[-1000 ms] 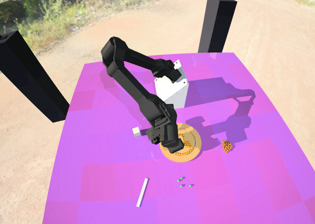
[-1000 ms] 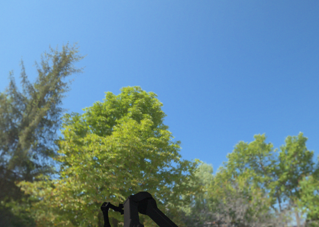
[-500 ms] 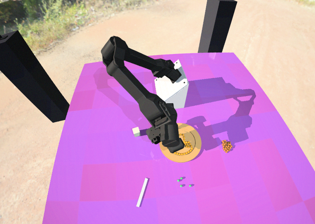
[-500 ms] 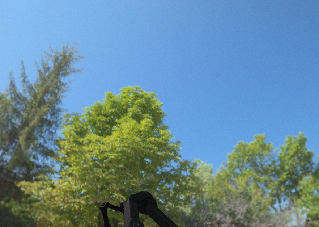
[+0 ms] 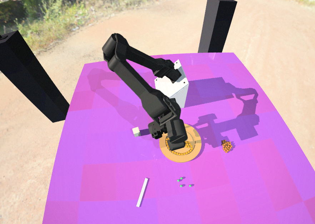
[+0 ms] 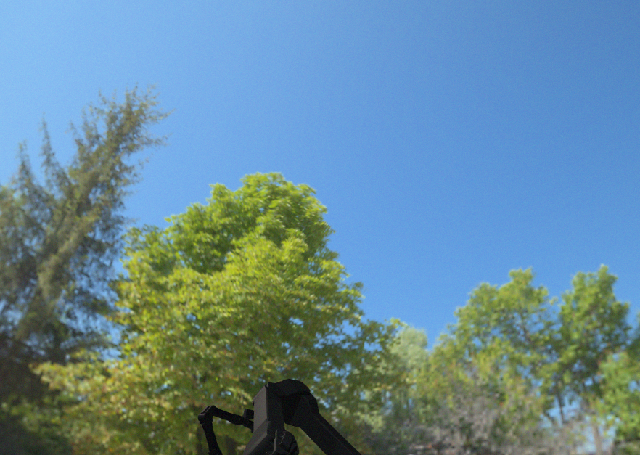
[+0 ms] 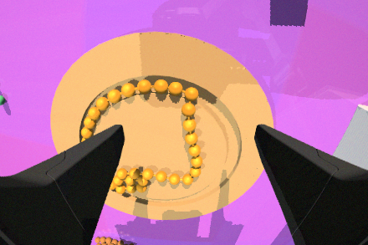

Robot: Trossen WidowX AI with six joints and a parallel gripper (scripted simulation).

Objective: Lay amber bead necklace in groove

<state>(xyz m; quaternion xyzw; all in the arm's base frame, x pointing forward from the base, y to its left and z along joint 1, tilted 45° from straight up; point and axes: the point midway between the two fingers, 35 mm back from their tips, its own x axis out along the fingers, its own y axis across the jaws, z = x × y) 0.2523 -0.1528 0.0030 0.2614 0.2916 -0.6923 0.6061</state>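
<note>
The round tan bead board is 50 mm to the left of my gripper tip, 40 mm below it and 20 mm ahead of it. Also, from my gripper tip: small cream cube (140 mm to the right, 80 mm behind, 30 mm below); then white bar (200 mm ahead, 180 mm to the right, 40 mm below).
</note>
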